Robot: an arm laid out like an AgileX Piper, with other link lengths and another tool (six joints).
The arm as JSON. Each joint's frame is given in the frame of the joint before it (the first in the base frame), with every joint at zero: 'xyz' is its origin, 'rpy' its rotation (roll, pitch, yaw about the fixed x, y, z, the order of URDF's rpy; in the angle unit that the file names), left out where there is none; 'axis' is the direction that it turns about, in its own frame. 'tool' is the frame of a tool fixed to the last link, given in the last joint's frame.
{
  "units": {
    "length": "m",
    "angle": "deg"
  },
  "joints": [
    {
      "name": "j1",
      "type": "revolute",
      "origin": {
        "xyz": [
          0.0,
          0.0,
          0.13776
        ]
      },
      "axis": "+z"
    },
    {
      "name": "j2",
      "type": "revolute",
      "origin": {
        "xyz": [
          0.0,
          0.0,
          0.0
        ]
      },
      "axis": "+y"
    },
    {
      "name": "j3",
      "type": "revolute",
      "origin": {
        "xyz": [
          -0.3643,
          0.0,
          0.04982
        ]
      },
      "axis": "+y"
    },
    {
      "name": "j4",
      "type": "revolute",
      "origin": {
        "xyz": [
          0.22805,
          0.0,
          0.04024
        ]
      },
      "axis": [
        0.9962,
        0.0,
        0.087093
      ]
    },
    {
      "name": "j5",
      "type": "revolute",
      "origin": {
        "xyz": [
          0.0,
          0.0,
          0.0
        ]
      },
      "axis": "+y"
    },
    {
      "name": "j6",
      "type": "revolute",
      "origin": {
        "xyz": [
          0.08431,
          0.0,
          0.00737
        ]
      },
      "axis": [
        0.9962,
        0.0,
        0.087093
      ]
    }
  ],
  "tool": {
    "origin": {
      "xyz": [
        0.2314,
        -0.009,
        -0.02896
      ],
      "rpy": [
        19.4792,
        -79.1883,
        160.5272
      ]
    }
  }
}
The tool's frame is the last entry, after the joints.
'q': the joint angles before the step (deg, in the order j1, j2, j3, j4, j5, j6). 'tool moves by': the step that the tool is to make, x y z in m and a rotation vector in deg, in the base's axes. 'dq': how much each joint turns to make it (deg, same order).
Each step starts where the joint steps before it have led.
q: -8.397, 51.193, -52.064, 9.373, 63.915, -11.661
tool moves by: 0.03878, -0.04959, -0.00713, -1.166, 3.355, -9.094
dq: -9.362, 9.853, -2.902, -1.383, -3.852, -1.060
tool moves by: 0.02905, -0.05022, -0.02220, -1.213, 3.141, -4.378
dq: -7.389, 9.304, -0.901, -0.255, -5.487, -4.241
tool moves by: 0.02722, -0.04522, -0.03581, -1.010, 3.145, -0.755
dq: -4.391, 10.007, -0.135, 0.000, -7.078, -5.046
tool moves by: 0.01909, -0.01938, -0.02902, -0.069, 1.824, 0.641
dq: -0.745, 6.665, 0.001, 0.162, -4.949, -2.251
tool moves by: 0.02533, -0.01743, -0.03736, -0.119, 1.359, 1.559
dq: -0.001, 7.865, -0.160, 0.863, -6.384, -3.003
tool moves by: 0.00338, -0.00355, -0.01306, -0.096, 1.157, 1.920
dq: 0.001, 2.358, 0.012, 0.311, -1.218, -2.404
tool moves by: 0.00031, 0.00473, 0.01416, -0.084, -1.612, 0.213
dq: -0.001, -2.386, -0.111, 1.064, 1.147, -0.712
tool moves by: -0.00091, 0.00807, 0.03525, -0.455, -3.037, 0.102
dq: 0.061, -5.067, -1.882, 0.770, 4.138, 0.246
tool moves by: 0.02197, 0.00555, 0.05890, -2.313, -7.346, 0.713
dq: 1.356, -5.419, -5.287, 1.016, 3.109, 0.961
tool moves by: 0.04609, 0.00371, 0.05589, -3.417, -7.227, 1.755
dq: 4.407, -0.475, -8.326, -2.087, 0.312, 3.862
